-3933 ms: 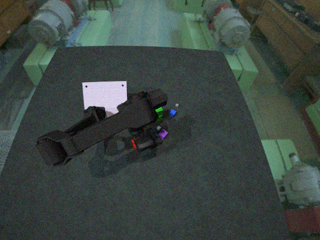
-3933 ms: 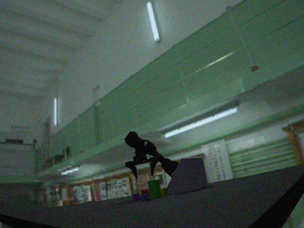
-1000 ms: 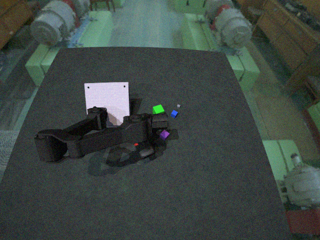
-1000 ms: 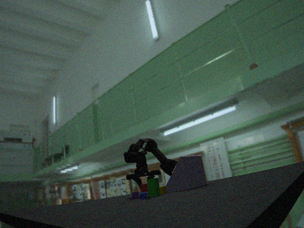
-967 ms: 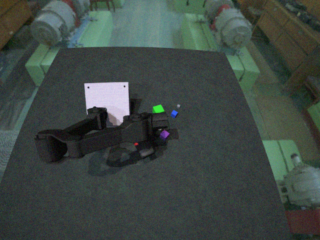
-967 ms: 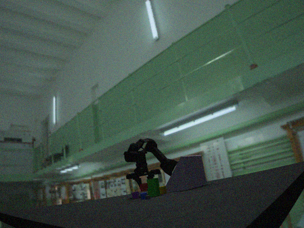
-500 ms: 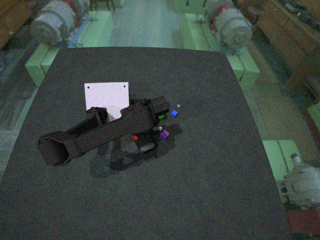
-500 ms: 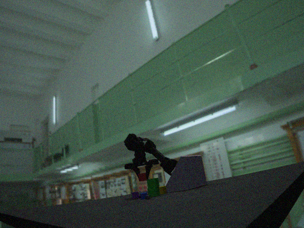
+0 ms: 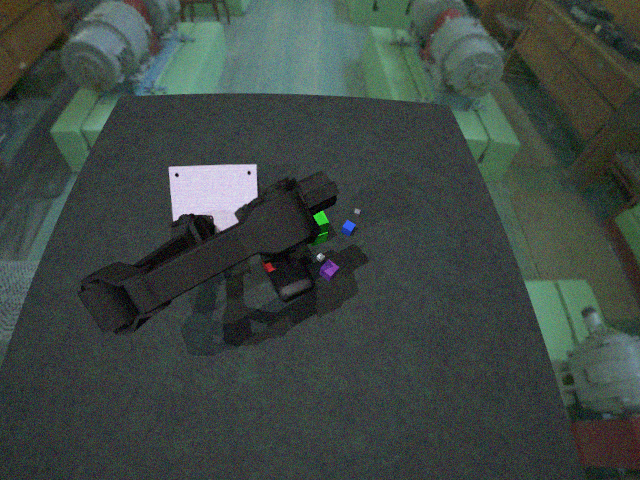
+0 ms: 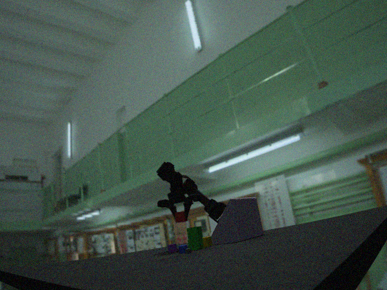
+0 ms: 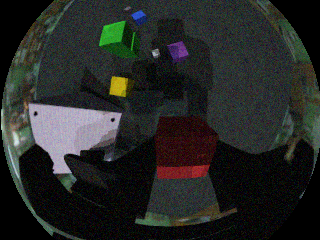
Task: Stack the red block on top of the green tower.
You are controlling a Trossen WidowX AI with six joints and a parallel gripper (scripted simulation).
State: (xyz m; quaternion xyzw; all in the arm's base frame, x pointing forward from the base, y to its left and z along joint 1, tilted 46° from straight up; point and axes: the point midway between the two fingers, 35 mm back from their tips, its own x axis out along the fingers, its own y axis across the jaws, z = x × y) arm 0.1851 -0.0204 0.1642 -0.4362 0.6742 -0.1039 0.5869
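Right now the small white cube is 100 mm ahead of my gripper tip, 90 mm to the left of it and 120 mm below it. From my gripper tip the other things lie so: yellow block: 120 mm to the left, 110 mm below; then red block: 10 mm above; then purple block: 120 mm ahead, 50 mm to the left, 110 mm below.
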